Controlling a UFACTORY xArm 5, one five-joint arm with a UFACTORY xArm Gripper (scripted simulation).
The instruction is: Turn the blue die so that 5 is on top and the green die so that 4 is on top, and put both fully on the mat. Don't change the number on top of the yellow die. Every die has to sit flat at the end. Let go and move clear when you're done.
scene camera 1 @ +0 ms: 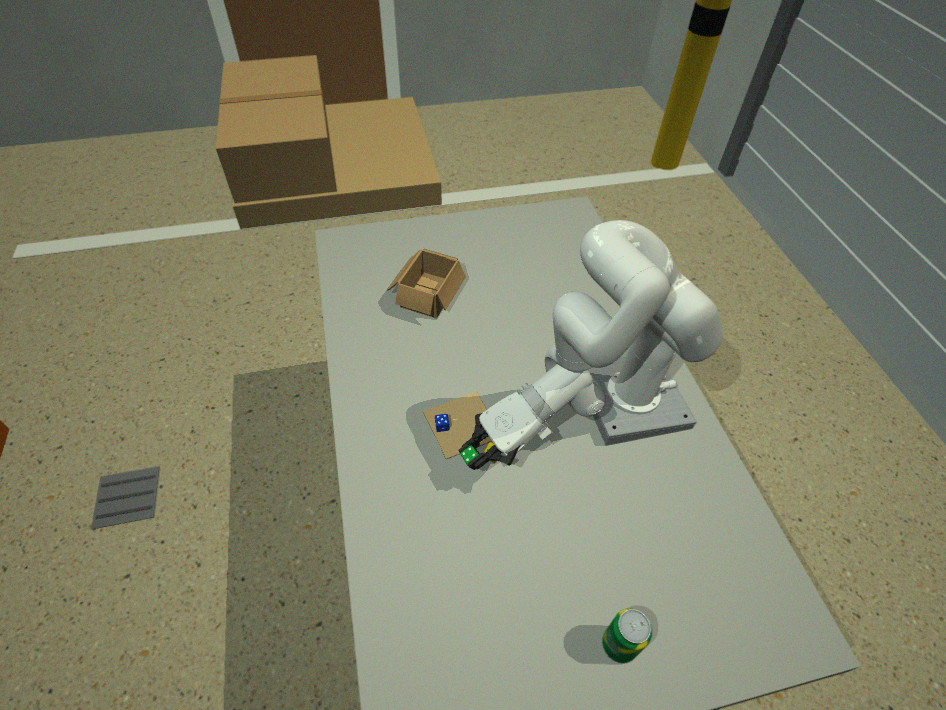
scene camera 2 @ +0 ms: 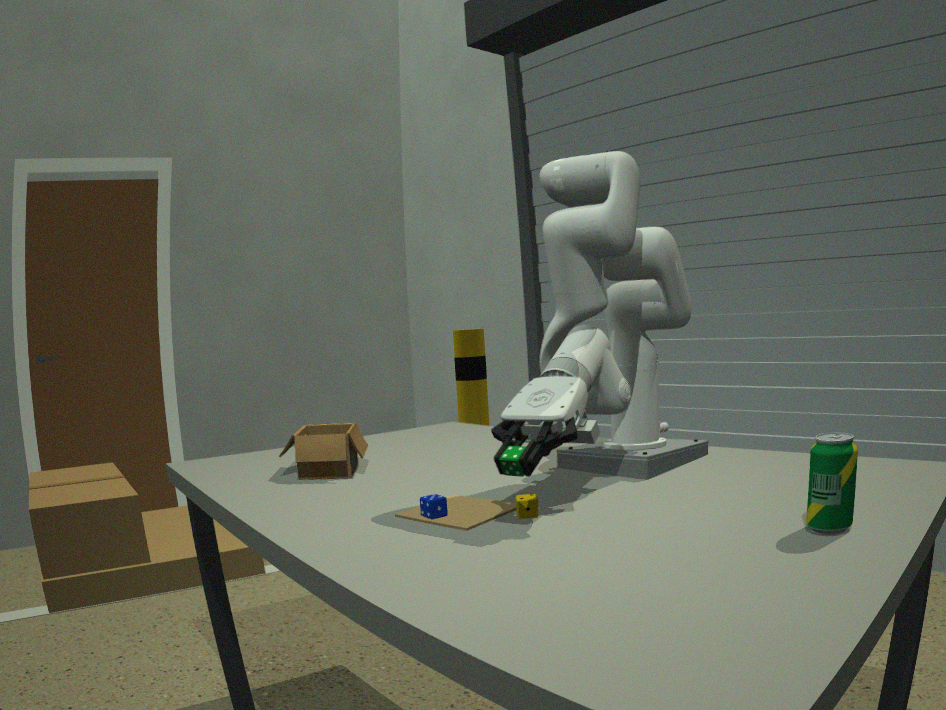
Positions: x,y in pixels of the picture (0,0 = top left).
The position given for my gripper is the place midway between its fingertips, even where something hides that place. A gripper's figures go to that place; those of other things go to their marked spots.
Labels:
My gripper (scene camera 1: 466,460): 123 cm from the lens. A brown mat (scene camera 1: 461,412): 140 cm from the lens. A cardboard box (scene camera 1: 427,270) is 171 cm from the lens. The marked spots on the brown mat and the cardboard box are 49 cm apart.

